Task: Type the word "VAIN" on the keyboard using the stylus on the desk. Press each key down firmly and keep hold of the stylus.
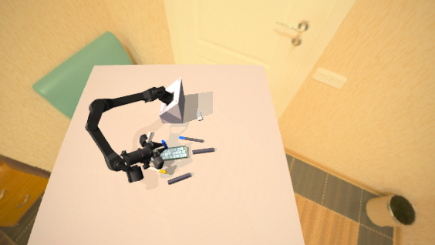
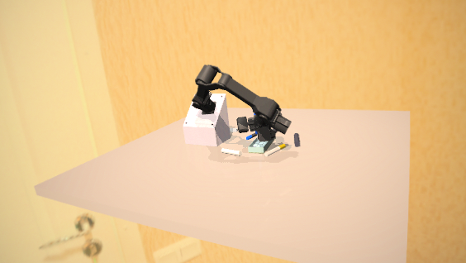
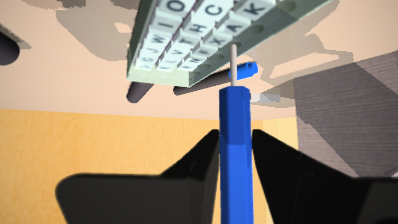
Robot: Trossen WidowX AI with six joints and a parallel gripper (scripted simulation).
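The blue-tipped grey pen lies 70 mm behind my gripper tip, 100 mm to the left of it and 70 mm below it. Also, from my gripper tip: blue stylus 10 mm below; then white stick 80 mm behind, 120 mm to the right, 70 mm below; then yellow-tipped white pen 100 mm ahead, 50 mm to the right, 70 mm below.
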